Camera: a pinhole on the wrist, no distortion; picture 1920 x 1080 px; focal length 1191.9 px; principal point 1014.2 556.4 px. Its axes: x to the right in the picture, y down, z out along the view. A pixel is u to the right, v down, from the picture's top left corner.
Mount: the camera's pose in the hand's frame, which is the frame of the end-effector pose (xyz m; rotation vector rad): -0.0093 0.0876 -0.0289 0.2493 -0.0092 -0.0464
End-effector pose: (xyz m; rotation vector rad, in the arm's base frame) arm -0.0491 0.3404 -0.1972 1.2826 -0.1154 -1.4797
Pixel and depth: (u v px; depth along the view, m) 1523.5 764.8 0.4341
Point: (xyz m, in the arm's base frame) -0.2860 -0.0298 -0.1089
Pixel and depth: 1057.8 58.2 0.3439
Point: -0.3368 0.2520 -0.1743
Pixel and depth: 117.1 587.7 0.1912
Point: -0.1637 0.3523 -0.0013
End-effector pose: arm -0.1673 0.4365 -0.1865 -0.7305 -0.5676 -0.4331
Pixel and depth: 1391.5 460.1 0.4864
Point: -0.2487 0.6743 0.1994
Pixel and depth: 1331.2 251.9 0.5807
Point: -0.3455 0.6356 0.2990
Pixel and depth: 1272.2 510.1 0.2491
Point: -0.1976 0.5911 -0.0407
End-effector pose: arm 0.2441 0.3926 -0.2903 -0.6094 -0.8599 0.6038
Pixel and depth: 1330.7 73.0 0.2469
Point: 0.1324 0.4214 -0.1203
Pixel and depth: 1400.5 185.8 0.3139
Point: 0.0999 0.4512 -0.0581
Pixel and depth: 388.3 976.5 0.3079
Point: -0.1167 0.4289 -0.3120
